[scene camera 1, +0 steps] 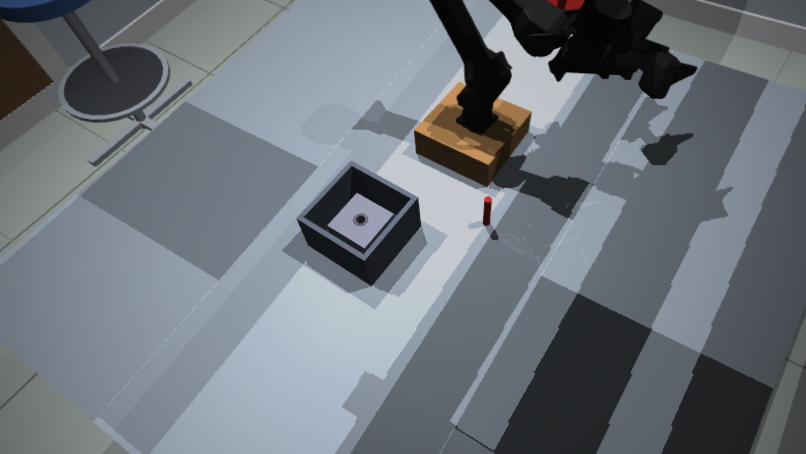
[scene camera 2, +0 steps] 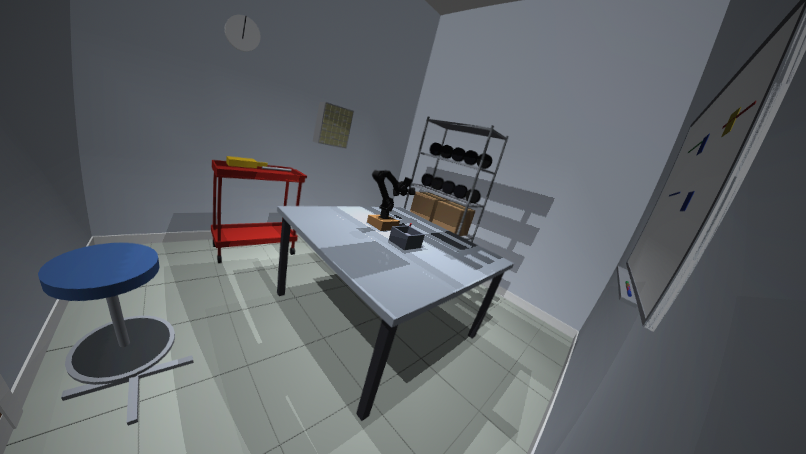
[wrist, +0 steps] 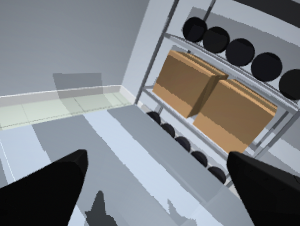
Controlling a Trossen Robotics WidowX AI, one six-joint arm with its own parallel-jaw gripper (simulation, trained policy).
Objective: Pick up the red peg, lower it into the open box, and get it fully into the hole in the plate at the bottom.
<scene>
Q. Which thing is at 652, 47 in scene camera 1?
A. My gripper.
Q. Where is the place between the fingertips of my gripper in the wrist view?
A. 160, 158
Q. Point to a pale plate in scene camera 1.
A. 361, 221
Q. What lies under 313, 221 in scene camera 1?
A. A dark box.
</scene>
